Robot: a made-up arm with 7 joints. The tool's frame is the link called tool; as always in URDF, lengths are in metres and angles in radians.
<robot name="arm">
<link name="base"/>
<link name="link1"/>
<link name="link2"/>
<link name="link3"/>
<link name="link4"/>
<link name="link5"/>
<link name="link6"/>
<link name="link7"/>
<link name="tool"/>
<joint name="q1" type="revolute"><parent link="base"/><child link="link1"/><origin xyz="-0.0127 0.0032 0.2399" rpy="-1.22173 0.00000 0.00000"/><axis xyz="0 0 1"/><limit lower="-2.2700" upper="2.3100" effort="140" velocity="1.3"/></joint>
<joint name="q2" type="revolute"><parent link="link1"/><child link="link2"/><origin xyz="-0.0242 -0.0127 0.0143" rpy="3.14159 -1.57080 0.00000"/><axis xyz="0 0 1"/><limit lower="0.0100" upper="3.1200" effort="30" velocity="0.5"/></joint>
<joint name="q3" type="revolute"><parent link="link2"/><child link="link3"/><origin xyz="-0.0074 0.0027 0.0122" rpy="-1.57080 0.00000 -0.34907"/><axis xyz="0 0 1"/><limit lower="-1.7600" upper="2.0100" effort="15" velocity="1.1"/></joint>
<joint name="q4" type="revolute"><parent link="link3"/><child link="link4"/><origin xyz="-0.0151 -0.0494 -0.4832" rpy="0.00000 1.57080 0.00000"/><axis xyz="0 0 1"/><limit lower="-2.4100" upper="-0.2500" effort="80" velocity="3"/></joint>
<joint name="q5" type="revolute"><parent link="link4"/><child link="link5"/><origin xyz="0.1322 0.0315 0.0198" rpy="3.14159 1.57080 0.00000"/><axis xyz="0 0 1"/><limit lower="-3.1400" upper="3.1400" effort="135" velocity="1"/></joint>
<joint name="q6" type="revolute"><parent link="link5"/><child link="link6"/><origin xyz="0.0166 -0.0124 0.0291" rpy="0.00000 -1.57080 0.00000"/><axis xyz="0 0 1"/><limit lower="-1.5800" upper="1.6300" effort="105" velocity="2.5"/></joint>
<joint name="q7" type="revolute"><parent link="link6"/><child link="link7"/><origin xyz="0.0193 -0.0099 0.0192" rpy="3.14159 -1.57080 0.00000"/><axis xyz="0 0 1"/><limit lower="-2.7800" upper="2.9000" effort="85" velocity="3"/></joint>
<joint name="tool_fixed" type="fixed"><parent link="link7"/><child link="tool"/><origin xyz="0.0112 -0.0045 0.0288" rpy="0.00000 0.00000 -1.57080"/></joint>
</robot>
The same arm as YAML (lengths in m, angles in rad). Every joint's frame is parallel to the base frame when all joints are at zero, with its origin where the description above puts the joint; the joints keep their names.
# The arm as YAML. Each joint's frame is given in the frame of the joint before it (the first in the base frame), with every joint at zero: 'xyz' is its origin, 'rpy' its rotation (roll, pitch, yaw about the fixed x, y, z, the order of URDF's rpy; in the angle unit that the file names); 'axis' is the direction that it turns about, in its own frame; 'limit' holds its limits. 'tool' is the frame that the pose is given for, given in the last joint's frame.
units:
  length: m
  angle: rad
joints:
  - name: q1
    type: revolute
    origin:
      xyz: [-0.0127, 0.0032, 0.2399]
      rpy: [0.0, 0.0, 0.0]
    axis: [0.0, 0.9397, 0.342]
    limit:
      lower: -2.27
      upper: 2.31
  - name: q2
    type: revolute
    origin:
      xyz: [-0.0242, 0.0091, 0.0168]
      rpy: [0.0, 0.0, 0.0]
    axis: [1.0, 0.0, 0.0]
    limit:
      lower: 0.01
      upper: 3.12
  - name: q3
    type: revolute
    origin:
      xyz: [0.0122, -0.0079, 0.0]
      rpy: [0.0, 0.0, 0.0]
    axis: [0.0, 0.0, 1.0]
    limit:
      lower: -1.76
      upper: 2.01
  - name: q4
    type: revolute
    origin:
      xyz: [0.0494, -0.0151, -0.4832]
      rpy: [0.0, 0.0, 0.0]
    axis: [0.0, 1.0, 0.0]
    limit:
      lower: -2.41
      upper: -0.25
  - name: q5
    type: revolute
    origin:
      xyz: [-0.0315, 0.0198, -0.1322]
      rpy: [0.0, 0.0, 0.0]
    axis: [0.0, 0.0, 1.0]
    limit:
      lower: -3.14
      upper: 3.14
  - name: q6
    type: revolute
    origin:
      xyz: [-0.0124, -0.0166, 0.0291]
      rpy: [0.0, 0.0, 0.0]
    axis: [0.0, 1.0, 0.0]
    limit:
      lower: -1.58
      upper: 1.63
  - name: q7
    type: revolute
    origin:
      xyz: [-0.0099, 0.0192, 0.0193]
      rpy: [0.0, 0.0, 0.0]
    axis: [0.0, 0.0, 1.0]
    limit:
      lower: -2.78
      upper: 2.9
tool:
  origin:
    xyz: [0.0045, 0.0112, 0.0288]
    rpy: [0.0, 0.0, 0.0]

